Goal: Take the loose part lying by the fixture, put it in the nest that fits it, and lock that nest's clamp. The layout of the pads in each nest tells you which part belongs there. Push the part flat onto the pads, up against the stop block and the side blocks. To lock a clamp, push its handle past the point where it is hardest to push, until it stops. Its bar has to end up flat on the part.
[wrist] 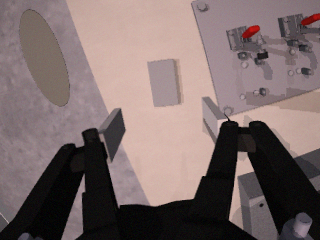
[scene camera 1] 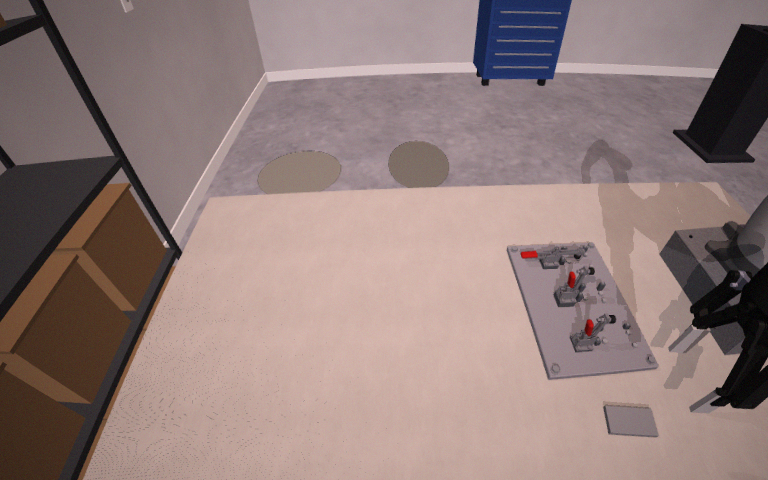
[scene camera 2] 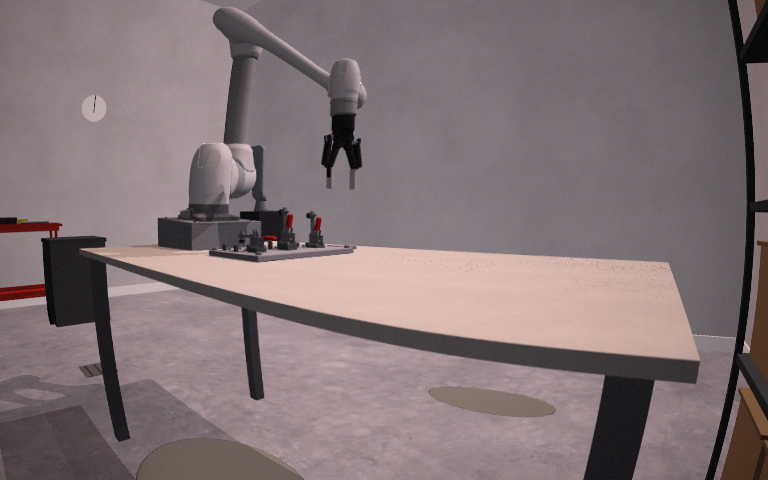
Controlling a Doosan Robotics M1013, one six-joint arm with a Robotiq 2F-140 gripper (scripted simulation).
Observation:
I see my gripper (scene camera 1: 687, 378), a loose part (scene camera 1: 628, 421) and a grey fixture plate (scene camera 1: 552, 326).
The loose part also shows in the wrist view (wrist: 161, 73). My gripper also shows in the wrist view (wrist: 162, 114) and in scene camera 2 (scene camera 2: 341, 188).

